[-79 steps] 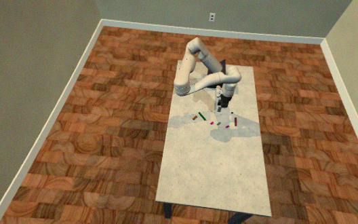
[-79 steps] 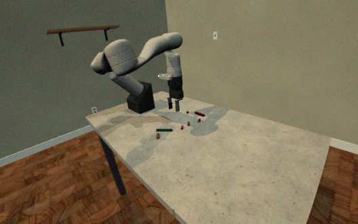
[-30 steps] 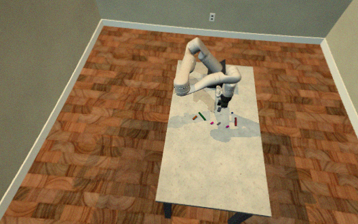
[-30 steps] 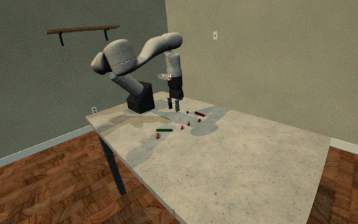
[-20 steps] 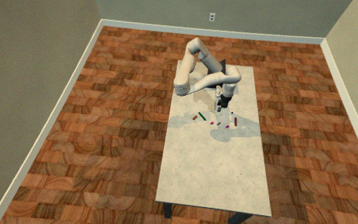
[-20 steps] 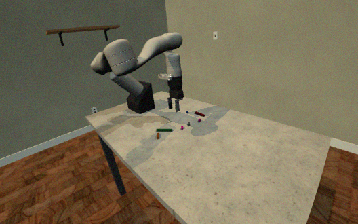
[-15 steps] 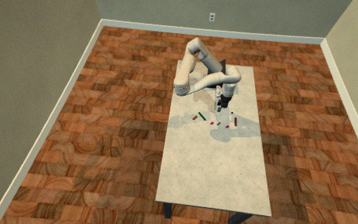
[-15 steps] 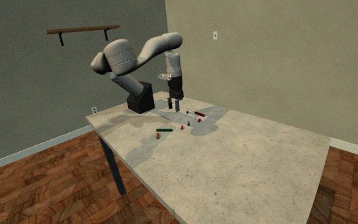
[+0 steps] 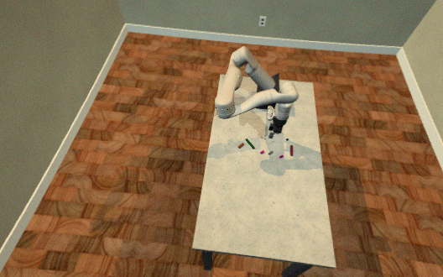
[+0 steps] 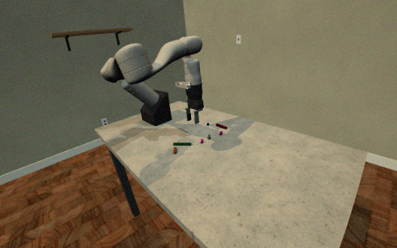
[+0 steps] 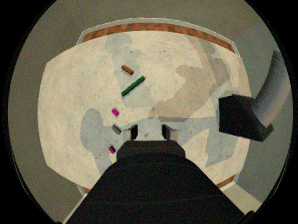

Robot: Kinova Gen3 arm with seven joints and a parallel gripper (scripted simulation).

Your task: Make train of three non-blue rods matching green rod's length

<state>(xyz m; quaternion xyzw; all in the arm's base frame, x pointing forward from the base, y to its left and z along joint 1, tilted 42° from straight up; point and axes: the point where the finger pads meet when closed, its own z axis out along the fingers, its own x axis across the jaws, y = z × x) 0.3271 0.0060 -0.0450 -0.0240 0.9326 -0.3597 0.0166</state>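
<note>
Right now my hand is 9 cm short of the grey rod, 2 cm to the right of it and 7 cm above it. The rest, counted from my hand: red rod 6 cm ahead, 14 cm to the left, 7 cm below; then green rod 5 cm ahead, 11 cm to the right, 7 cm below; then small blue rod 2 cm behind, 11 cm to the left, 7 cm below.
</note>
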